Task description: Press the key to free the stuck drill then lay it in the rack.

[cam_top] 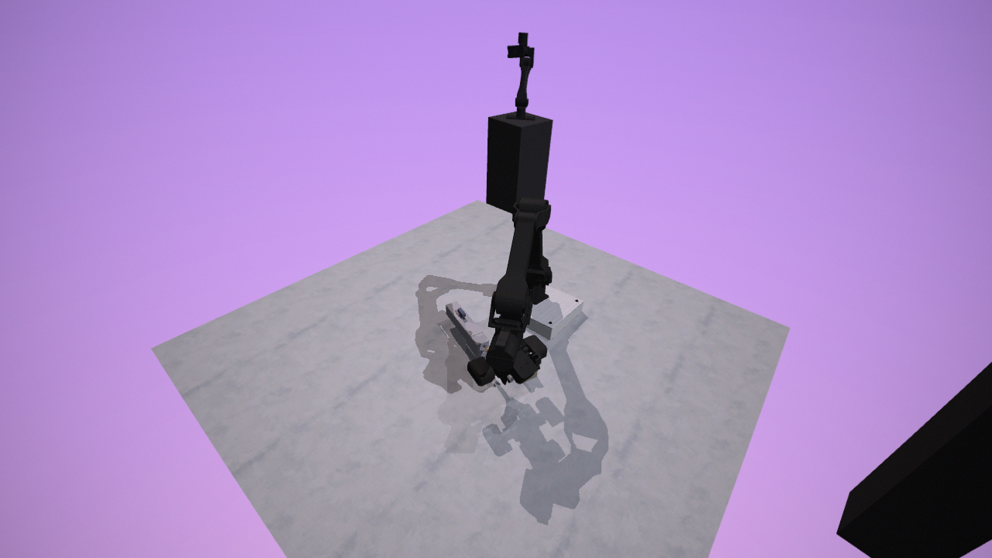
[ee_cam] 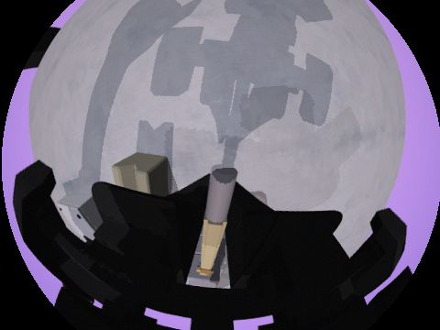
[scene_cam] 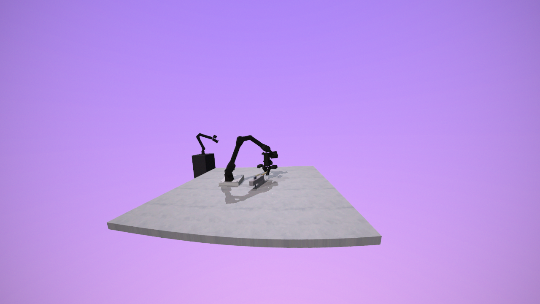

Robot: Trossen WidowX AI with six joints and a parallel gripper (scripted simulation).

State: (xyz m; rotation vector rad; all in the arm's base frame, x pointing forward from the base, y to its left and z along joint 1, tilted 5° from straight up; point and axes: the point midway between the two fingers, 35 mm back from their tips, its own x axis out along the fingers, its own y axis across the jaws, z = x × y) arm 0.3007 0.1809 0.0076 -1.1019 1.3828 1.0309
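Right now the drill is 40 mm to the right of my gripper tip, 30 mm above it and 10 mm behind it. From my gripper tip the other things lie so: rack (80 mm behind, 20 mm to the right, 10 mm below); then long grey block (200 mm to the right, 40 mm behind, 10 mm above); then key (230 mm to the right, 50 mm behind, 20 mm above).
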